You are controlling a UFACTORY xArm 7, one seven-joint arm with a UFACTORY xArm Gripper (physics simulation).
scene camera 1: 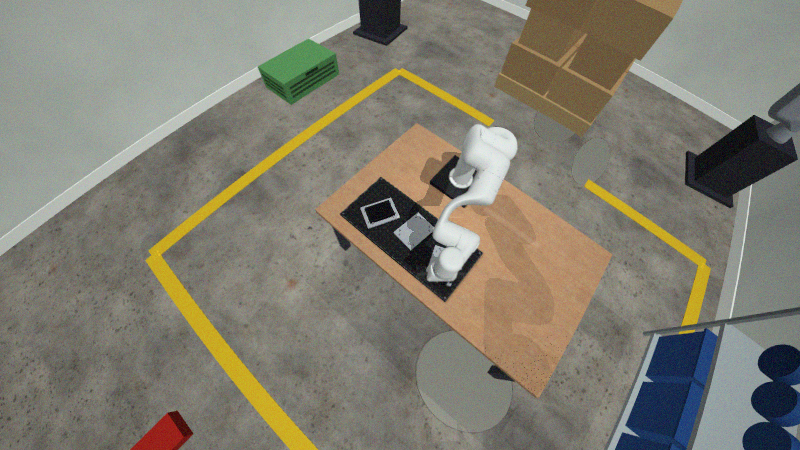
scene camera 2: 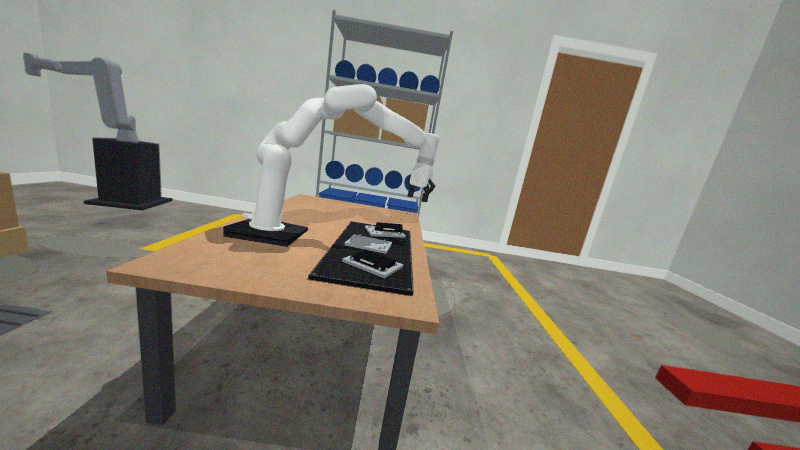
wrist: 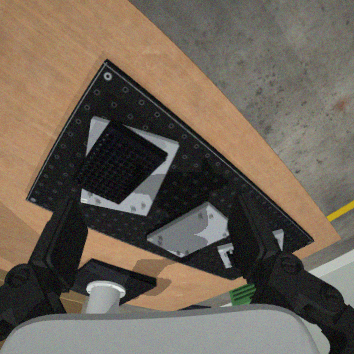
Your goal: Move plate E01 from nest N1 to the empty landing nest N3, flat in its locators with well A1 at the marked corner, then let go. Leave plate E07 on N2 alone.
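Note:
My gripper (scene camera 2: pixel 419 197) (wrist: pixel 157 211) is open and empty, high above the black board's end. Below it, a black well plate (scene camera 2: pixel 388 226) (wrist: pixel 120 162) sits turned askew on a grey nest (wrist: pixel 162 177); in scene camera 1 the arm hides this plate. The middle grey nest (scene camera 1: pixel 413 230) (scene camera 2: pixel 363 242) (wrist: pixel 192 232) is empty, so it matches N3. Another black plate (scene camera 1: pixel 380 212) (scene camera 2: pixel 372 259) sits on the nest at the board's other end; a finger mostly hides that nest in the wrist view. Labels and well A1 are too small to read.
The black perforated board (scene camera 1: pixel 386 240) (scene camera 2: pixel 330 269) (wrist: pixel 135 102) carries the nests along the edge of the wooden table (scene camera 1: pixel 581 257) (scene camera 2: pixel 195 268) (wrist: pixel 50 50). The arm's black base plate (scene camera 2: pixel 234 230) (wrist: pixel 142 285) stands beside the board.

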